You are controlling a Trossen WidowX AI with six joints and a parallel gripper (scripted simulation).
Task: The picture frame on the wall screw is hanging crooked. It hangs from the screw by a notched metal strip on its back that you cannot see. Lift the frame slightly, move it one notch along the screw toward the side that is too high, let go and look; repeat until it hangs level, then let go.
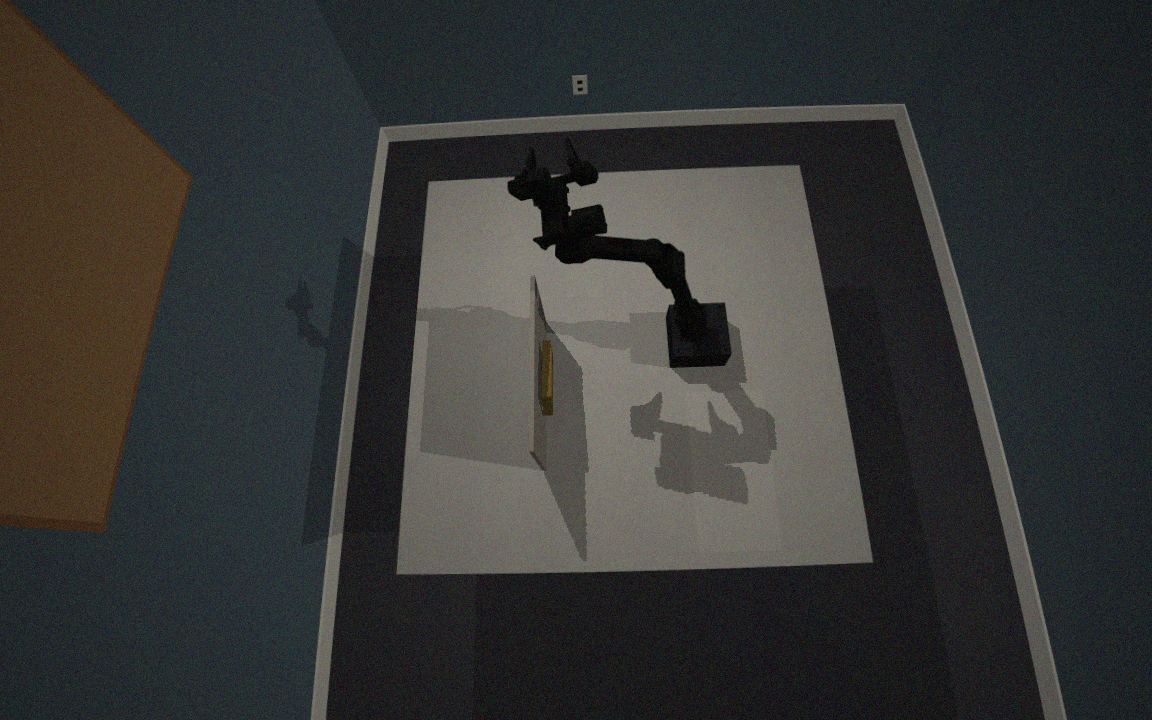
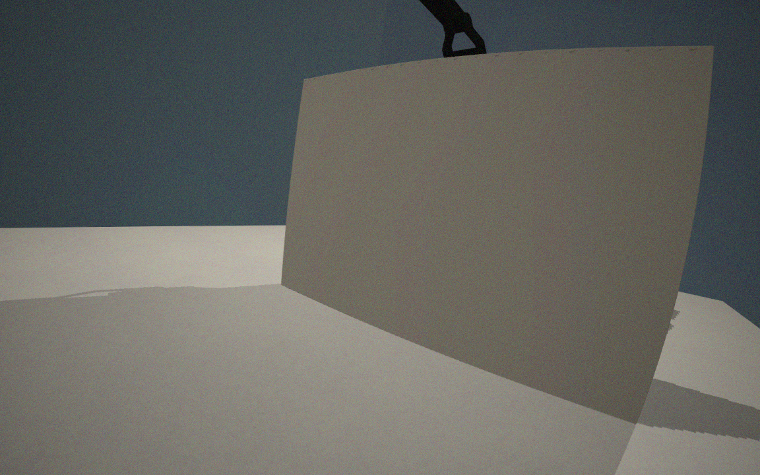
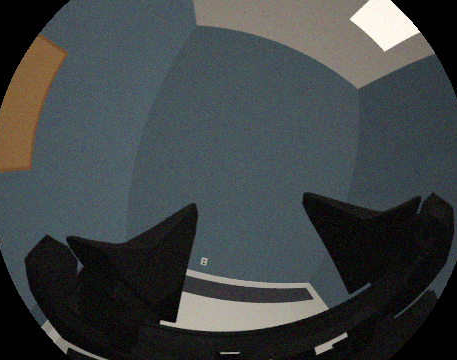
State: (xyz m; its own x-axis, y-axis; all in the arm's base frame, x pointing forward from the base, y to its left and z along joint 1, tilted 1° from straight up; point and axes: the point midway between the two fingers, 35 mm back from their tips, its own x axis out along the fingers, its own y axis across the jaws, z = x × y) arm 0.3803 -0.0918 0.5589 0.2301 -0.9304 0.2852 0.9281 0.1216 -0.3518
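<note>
The picture frame lies 50 cm below my gripper tip, 36 cm to the left of it and 1 cm behind it. The rest, counted from my gripper tip: grey wall panel (51 cm below, 36 cm to the left).
</note>
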